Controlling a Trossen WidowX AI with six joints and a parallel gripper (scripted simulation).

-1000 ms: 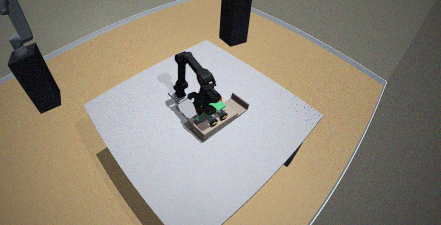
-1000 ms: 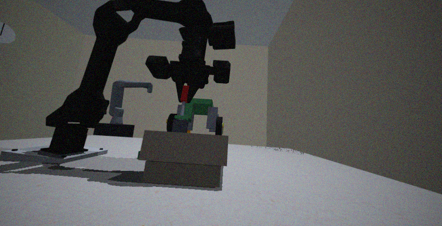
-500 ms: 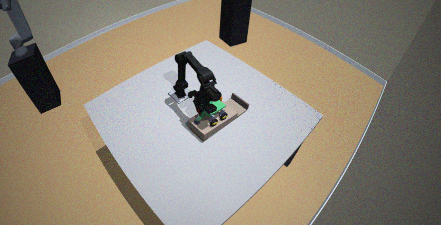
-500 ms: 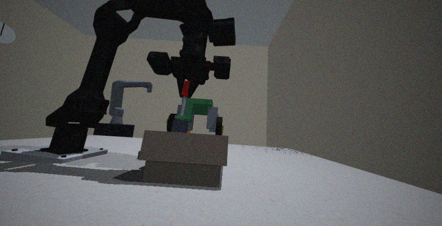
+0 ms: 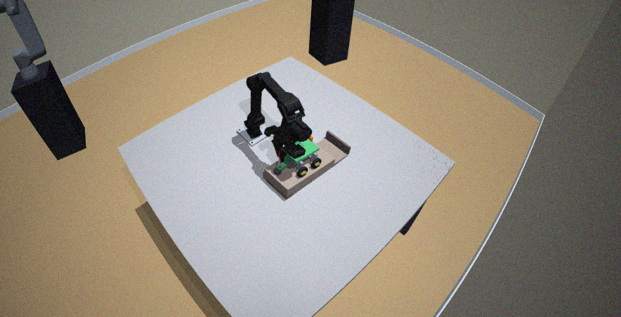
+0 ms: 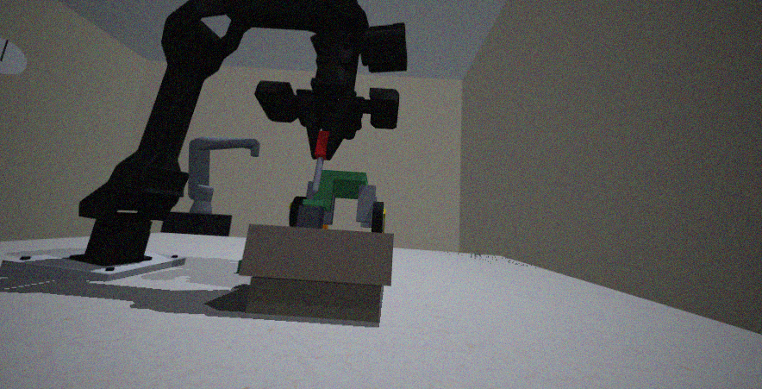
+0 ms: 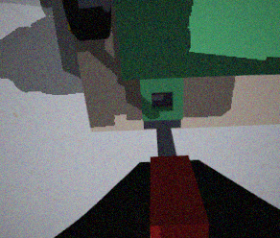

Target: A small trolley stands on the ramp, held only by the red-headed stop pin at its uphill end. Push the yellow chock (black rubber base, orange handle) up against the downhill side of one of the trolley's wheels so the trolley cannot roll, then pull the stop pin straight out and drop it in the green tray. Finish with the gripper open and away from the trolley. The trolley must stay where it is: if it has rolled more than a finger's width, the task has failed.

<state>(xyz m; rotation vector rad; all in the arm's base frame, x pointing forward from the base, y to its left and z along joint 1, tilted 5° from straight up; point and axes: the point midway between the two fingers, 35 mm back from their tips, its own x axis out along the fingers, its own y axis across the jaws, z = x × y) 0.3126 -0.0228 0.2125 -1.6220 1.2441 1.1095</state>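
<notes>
Right now my gripper tip is 140 mm past the green tray, 160 mm to the right of it and 180 mm above it. The rest, counted from my gripper tip: stop pin right at my gripper tip; then brown ramp 100 mm to the left, 120 mm below; then green-decked trolley 100 mm to the left, 60 mm below.
</notes>
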